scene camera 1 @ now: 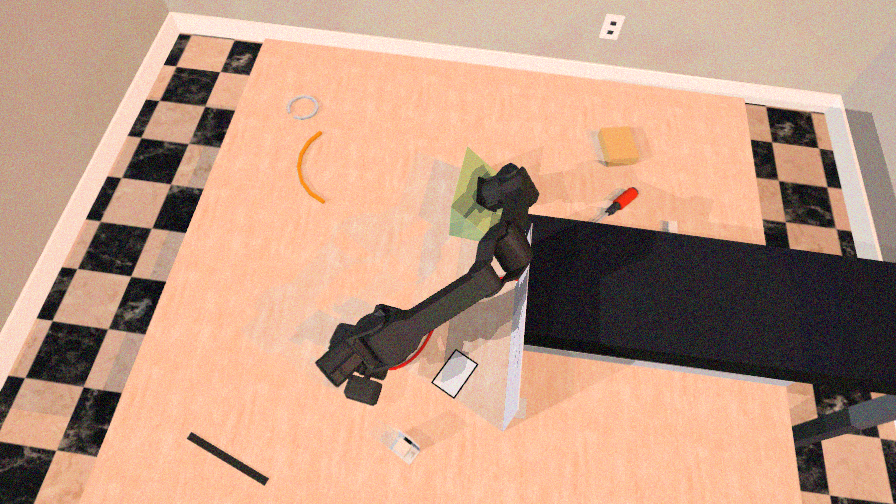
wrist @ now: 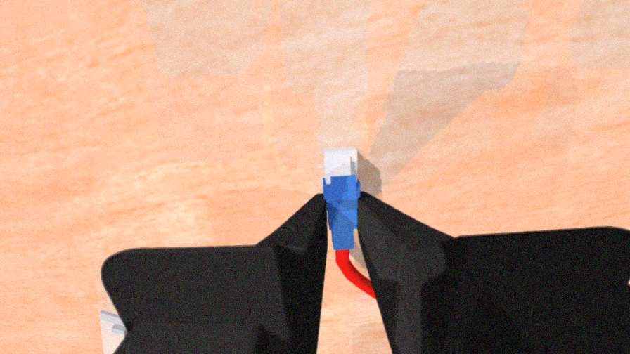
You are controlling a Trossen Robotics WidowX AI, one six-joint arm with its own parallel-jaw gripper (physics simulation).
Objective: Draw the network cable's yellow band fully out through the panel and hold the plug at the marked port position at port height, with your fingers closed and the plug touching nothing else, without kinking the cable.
Labels:
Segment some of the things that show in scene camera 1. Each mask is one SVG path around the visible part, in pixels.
My gripper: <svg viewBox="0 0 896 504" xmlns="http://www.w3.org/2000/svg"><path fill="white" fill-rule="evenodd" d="M362 365L356 371L361 376L351 375L348 378L344 394L347 399L375 406L383 385L370 378L383 381L389 369L383 372L380 370L372 373L367 366ZM355 325L347 323L338 324L330 339L328 349L353 332ZM386 305L391 311L402 310L400 308Z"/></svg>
A tan block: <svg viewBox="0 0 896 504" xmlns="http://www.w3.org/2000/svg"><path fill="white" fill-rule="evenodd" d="M629 126L600 128L598 139L607 167L635 165L638 161L639 155Z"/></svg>

